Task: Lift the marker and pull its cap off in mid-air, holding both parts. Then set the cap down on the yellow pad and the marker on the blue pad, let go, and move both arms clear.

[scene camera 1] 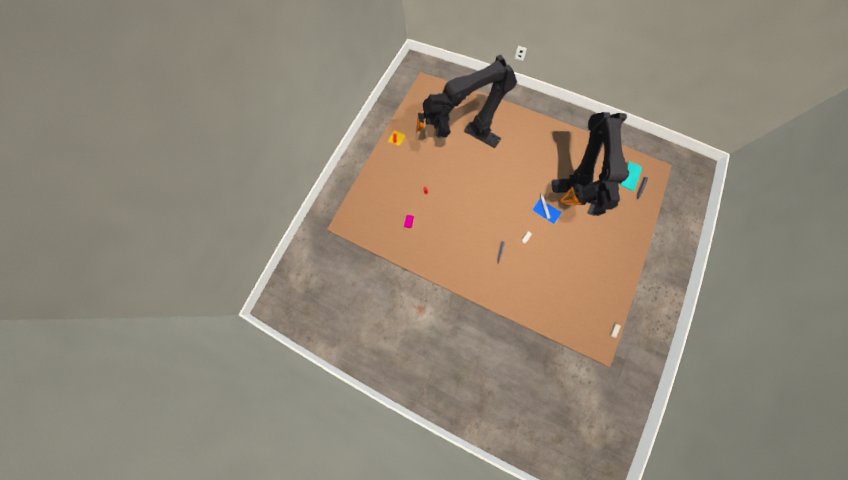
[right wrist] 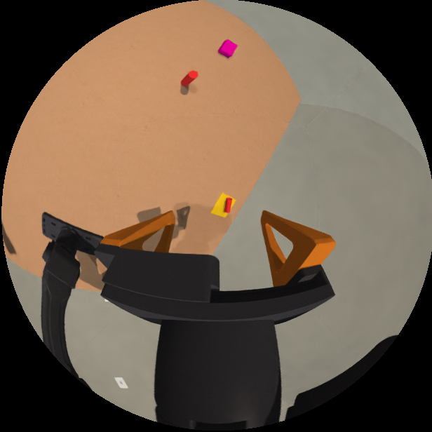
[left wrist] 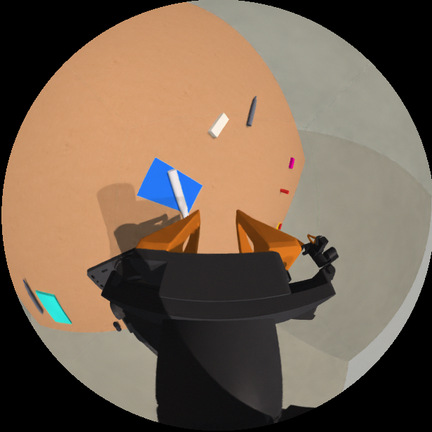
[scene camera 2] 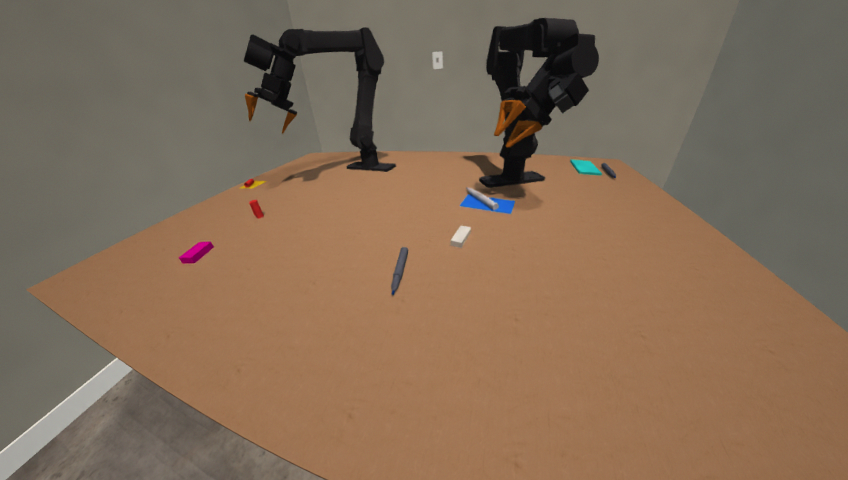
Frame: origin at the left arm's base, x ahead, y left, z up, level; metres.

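Seen in the pictures: left gripper, between the fingertips: (scene camera 1: 562,202) (scene camera 2: 501,141); right gripper, between the fingertips: (scene camera 1: 425,132) (scene camera 2: 266,127); left arm's base, origin of its link: (scene camera 1: 571,185) (scene camera 2: 512,180); right arm's base, origin of its link: (scene camera 1: 482,135) (scene camera 2: 370,167).
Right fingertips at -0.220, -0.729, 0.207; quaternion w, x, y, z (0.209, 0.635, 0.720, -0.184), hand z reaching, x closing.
Offsets run from my right fingertips to a thing's top centre, as dx, dy, dz.
The white marker @(+0.325, +0.573, -0.189) (scene camera 1: 545,206) (scene camera 2: 483,198) (left wrist: 177,190) lies uncapped on the blue pad @(+0.352, +0.582, -0.206) (scene camera 1: 554,216) (scene camera 2: 505,206) (left wrist: 153,178), one end reaching past the pad's edge. The red cap @(-0.118, -0.181, -0.186) (scene camera 1: 395,137) (scene camera 2: 249,183) (right wrist: 228,205) lies on the yellow pad @(-0.125, -0.172, -0.206) (scene camera 1: 399,141) (scene camera 2: 259,184) (right wrist: 219,207). My left gripper (scene camera 2: 508,139) (left wrist: 217,214) is open and empty, raised above the table behind the blue pad in scene camera 2. My right gripper (scene camera 2: 267,126) (right wrist: 217,215) is open and empty, high above the table near the yellow pad.
A second red cap-like piece @(+0.215, -0.021, -0.159) (scene camera 1: 425,190) (scene camera 2: 256,208) (right wrist: 189,78), a magenta block @(+0.370, -0.111, -0.192) (scene camera 1: 408,221) (scene camera 2: 196,252) (right wrist: 228,48), a white block @(+0.483, +0.462, -0.195) (scene camera 1: 526,237) (scene camera 2: 460,236) (left wrist: 218,125) and a grey pen @(+0.551, +0.329, -0.192) (scene camera 1: 501,252) (scene camera 2: 399,270) (left wrist: 252,111) lie on the table. A teal pad @(+0.183, +1.054, -0.199) (scene camera 1: 631,176) (scene camera 2: 585,167) (left wrist: 54,307) lies beside another dark pen @(+0.256, +1.092, -0.189) (scene camera 1: 642,187) (scene camera 2: 608,170).
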